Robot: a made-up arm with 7 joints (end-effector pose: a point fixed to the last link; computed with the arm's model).
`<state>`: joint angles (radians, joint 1 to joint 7).
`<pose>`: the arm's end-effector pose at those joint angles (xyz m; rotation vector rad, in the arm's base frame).
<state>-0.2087 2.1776 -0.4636 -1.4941 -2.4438 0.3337 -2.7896</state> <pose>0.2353 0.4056 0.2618 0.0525 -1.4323 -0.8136</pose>
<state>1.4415 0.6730 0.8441 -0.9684 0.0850 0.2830 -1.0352</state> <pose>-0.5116 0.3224 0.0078 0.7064 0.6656 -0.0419</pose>
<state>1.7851 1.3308 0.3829 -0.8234 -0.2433 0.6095 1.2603</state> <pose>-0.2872 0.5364 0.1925 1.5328 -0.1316 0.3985</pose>
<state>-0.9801 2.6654 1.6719 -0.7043 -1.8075 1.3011 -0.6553</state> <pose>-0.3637 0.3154 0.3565 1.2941 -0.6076 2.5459</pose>
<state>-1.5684 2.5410 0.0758 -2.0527 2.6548 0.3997 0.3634</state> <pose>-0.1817 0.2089 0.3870 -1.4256 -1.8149 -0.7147</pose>
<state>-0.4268 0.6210 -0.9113 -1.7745 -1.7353 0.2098 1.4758</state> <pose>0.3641 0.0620 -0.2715 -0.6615 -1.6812 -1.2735</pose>
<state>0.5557 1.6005 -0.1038 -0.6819 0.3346 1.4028 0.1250</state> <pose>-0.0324 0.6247 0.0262 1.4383 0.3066 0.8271</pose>
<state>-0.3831 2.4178 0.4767 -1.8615 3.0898 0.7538 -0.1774</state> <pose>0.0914 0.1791 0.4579 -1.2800 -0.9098 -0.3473</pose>
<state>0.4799 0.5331 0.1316 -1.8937 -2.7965 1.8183 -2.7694</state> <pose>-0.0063 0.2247 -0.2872 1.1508 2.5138 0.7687</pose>
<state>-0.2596 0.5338 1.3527 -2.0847 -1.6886 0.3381 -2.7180</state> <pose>0.0786 0.3565 -0.1216 1.0338 2.0604 -0.0764</pose>
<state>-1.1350 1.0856 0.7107 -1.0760 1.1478 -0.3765 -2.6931</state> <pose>0.4292 0.4643 0.1984 1.9509 -1.5311 0.1910</pose>
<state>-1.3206 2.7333 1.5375 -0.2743 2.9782 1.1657 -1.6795</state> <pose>-0.3859 0.2846 0.2879 -0.1450 1.5123 1.4185</pose>
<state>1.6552 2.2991 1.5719 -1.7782 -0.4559 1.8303 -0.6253</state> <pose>0.3407 0.3967 0.1942 1.9507 -0.2184 -0.4764</pose>
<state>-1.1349 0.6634 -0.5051 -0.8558 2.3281 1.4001 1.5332</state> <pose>0.5946 0.1092 -0.0163 -1.0862 0.9084 1.7275</pose>
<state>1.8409 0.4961 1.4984 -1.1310 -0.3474 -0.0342 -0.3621</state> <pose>-0.5074 0.1965 0.2792 1.4347 0.5081 -0.0636</pose>
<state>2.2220 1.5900 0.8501 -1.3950 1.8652 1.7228 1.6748</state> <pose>-0.1433 0.5278 0.1624 1.7595 0.2511 2.4533</pose>
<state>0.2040 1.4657 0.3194 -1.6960 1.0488 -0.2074 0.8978</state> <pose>0.2078 0.4829 0.0501 -1.2264 -1.9232 0.3443</pose>
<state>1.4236 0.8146 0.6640 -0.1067 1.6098 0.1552 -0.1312</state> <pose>-0.5069 0.3111 0.0455 1.6491 -0.6999 1.6983</pose>
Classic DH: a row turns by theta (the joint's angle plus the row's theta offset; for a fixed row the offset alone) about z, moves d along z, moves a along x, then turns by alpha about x. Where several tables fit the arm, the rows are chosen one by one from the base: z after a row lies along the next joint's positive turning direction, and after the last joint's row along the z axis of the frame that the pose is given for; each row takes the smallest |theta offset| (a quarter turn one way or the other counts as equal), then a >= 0, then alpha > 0; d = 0 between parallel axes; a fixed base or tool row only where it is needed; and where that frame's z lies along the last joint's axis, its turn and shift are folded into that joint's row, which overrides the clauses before.
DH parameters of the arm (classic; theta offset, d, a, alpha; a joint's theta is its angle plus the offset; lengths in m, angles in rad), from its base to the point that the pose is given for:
base (fixed): 0 0.0664 0.02 -1.2217
joint 1: 1.5708 0.0294 0.0068 1.5708
joint 2: 1.2217 0.01 -0.03 -1.5708
joint 3: -1.5708 -0.41 0.05 -1.5708
joint 4: 0 0.02 -0.05 1.5708
joint 5: 0 -0.15 -0.02 -1.5708
joint 6: 0 0.01 -0.01 1.5708
joint 7: 0.8697 0.0378 -0.0165 -0.3787
tool (fixed): -0.3504 -0.073 0 0

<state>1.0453 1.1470 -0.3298 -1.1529 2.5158 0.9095 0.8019</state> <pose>-0.2437 0.4400 -0.1928 -0.0395 0.1469 2.9650</pose>
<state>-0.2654 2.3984 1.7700 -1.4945 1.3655 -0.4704 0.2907</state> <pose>-0.1249 0.2143 0.5055 0.8188 1.5811 1.5113</pose>
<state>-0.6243 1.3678 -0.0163 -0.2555 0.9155 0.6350 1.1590</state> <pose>0.2552 0.5905 0.0094 -0.2581 -1.7511 2.2247</pose>
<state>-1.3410 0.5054 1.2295 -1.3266 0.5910 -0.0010 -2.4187</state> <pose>0.5585 0.2774 0.1067 1.3738 -1.7806 0.2445</pose>
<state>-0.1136 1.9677 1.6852 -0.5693 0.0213 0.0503 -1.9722</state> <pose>-0.0111 0.5973 0.3223 2.1349 -0.4317 0.0532</pose>
